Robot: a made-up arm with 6 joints. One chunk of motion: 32 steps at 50 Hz.
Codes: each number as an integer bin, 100 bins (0 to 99) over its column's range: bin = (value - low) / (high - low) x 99, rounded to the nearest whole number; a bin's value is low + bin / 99 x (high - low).
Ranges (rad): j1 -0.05..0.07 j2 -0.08..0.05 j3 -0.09..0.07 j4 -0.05..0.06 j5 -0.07..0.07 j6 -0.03..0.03
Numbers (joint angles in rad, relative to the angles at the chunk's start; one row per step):
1: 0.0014 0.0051 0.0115 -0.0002 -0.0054 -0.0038
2: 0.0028 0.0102 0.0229 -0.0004 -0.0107 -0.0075
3: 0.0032 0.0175 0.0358 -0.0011 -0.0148 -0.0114
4: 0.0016 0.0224 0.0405 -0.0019 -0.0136 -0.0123
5: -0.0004 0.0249 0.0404 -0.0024 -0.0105 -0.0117
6: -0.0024 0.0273 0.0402 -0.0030 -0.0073 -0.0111
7: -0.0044 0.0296 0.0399 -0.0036 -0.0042 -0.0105
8: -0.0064 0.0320 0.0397 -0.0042 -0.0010 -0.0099
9: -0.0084 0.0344 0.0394 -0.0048 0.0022 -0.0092
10: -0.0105 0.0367 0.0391 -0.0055 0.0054 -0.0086
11: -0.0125 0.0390 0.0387 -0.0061 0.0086 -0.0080
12: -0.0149 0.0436 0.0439 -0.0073 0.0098 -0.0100
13: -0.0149 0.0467 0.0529 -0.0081 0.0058 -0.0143
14: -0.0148 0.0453 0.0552 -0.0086 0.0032 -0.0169
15: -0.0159 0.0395 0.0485 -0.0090 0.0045 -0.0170
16: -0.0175 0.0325 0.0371 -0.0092 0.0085 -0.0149
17: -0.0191 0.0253 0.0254 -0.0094 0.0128 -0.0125
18: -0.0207 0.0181 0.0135 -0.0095 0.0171 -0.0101
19: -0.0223 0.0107 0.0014 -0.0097 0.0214 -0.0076
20: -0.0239 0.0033 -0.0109 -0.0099 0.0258 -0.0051
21: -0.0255 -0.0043 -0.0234 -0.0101 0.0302 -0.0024
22: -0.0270 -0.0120 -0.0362 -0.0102 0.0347 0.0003
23: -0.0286 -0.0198 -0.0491 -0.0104 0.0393 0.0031
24: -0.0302 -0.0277 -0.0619 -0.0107 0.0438 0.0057
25: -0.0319 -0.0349 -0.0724 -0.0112 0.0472 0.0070
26: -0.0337 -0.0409 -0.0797 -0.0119 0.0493 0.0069
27: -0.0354 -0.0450 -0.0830 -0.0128 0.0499 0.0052
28: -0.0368 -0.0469 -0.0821 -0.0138 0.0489 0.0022
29: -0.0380 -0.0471 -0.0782 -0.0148 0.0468 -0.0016
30: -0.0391 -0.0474 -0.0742 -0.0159 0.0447 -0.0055
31: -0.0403 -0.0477 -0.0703 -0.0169 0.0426 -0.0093
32: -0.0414 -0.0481 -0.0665 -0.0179 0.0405 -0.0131
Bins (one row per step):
1: 42 65 63 45 46 43
2: 44 69 70 45 42 37
3: 44 74 78 44 39 31
4: 43 78 81 43 40 29
5: 41 80 81 43 42 30
6: 39 82 81 42 44 31
7: 38 83 80 42 47 32
8: 36 85 80 41 49 33
9: 34 87 80 41 51 34
10: 33 89 80 40 53 35
11: 31 91 80 40 56 36
12: 29 94 83 38 56 33
13: 29 96 88 38 54 26
14: 29 95 90 37 52 22
15: 28 91 86 37 53 21
16: 27 86 79 37 56 25
17: 25 80 71 37 59 29
18: 24 75 64 36 62 33
19: 23 69 57 36 65 37
20: 22 63 49 36 68 41
21: 20 58 41 36 71 46
22: 19 52 33 36 74 50
23: 18 46 25 36 77 55
24: 16 40 17 35 80 59
25: 15 34 11 35 83 61
26: 13 30 6 34 84 61
27: 12 27 4 33 85 58
28: 11 25 5 33 84 53
29: 10 25 7 32 83 47
30: 9 25 10 31 81 40
31: 8 25 12 30 80 34
32: 7 24 15 29 78 28

